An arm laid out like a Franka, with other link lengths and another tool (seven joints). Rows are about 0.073 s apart.
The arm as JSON. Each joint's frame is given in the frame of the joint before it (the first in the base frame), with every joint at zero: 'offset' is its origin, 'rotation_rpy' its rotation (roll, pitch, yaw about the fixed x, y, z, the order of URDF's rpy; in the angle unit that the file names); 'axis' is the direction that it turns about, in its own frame. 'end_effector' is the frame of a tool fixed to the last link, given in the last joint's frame.
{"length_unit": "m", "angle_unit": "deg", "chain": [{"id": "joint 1", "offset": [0.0, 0.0, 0.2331], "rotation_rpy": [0.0, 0.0, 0.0], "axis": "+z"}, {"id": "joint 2", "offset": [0.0, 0.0, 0.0], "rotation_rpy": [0.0, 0.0, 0.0], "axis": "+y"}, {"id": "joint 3", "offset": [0.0, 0.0, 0.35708], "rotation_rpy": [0.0, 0.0, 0.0], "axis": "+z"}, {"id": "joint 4", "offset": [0.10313, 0.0, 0.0], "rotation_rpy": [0.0, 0.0, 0.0], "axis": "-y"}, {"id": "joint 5", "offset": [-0.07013, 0.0, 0.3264], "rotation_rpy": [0.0, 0.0, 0.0], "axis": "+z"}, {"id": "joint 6", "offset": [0.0, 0.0, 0.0], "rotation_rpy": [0.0, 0.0, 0.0], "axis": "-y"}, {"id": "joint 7", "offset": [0.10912, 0.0, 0.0], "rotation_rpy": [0.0, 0.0, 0.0], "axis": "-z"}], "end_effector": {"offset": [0.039, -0.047, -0.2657], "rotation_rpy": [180.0, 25.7, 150.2]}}
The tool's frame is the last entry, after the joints.
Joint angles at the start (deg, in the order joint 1, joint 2, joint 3, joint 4, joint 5, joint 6, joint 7): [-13.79 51.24 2.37 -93.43 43.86 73.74 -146.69]
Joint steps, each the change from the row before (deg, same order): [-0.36 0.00 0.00 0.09 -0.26 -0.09 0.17]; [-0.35 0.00 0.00 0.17 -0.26 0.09 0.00]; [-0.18 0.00 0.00 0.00 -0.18 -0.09 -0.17]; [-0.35 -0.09 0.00 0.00 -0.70 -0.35 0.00]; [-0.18 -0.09 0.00 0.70 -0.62 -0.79 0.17]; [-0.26 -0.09 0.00 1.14 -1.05 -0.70 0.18]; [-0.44 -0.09 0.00 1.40 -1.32 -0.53 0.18]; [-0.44 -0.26 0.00 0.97 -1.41 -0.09 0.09]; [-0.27 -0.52 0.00 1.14 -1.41 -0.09 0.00]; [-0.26 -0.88 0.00 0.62 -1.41 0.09 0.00]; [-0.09 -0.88 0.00 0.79 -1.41 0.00 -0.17]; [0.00 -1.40 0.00 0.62 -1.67 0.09 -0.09]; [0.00 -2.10 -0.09 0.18 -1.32 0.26 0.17]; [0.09 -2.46 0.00 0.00 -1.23 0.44 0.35]
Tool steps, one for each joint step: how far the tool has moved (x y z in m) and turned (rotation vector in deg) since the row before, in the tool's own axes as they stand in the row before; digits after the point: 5 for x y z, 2 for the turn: [0.00028 0.00112 -0.00357 0.23 0.01 0.15]; [0.00002 0.00036 -0.00412 0.31 0.14 -0.13]; [0.00049 0.00120 -0.00156 -0.06 0.00 -0.07]; [0.00172 0.00370 -0.00304 -0.18 0.28 0.30]; [-0.00252 0.00341 -0.00231 -0.40 0.47 0.05]; [-0.00270 0.00316 -0.00502 -0.24 1.06 -0.14]; [-0.00255 0.00290 -0.00827 0.07 1.40 -0.29]; [-0.00069 0.00279 -0.00847 0.33 1.55 -0.26]; [-0.00350 0.00301 -0.00791 0.32 1.89 -0.63]; [-0.00352 0.00440 -0.00720 0.44 1.91 -0.54]; [-0.00450 0.00422 -0.00634 0.25 2.06 -0.76]; [-0.00661 0.00602 -0.00659 0.39 2.58 -0.83]; [-0.01102 0.00763 -0.00732 0.94 2.52 -0.94]; [-0.01366 0.00777 -0.00675 1.16 2.66 -1.06]
